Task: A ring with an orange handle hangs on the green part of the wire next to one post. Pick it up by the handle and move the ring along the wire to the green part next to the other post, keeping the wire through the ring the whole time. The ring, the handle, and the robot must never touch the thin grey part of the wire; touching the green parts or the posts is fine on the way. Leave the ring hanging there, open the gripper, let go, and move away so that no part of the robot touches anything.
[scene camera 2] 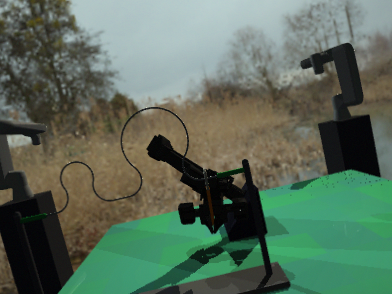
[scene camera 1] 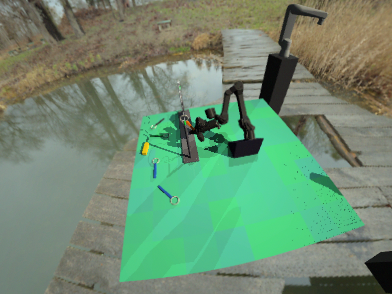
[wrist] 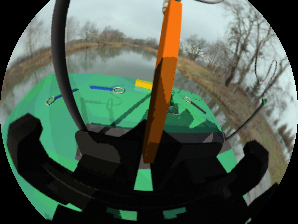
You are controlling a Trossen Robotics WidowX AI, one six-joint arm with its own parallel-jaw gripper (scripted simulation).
The gripper (scene camera 2: 213, 232) holds a ring.
The gripper also shows in the wrist view (wrist: 147, 123).
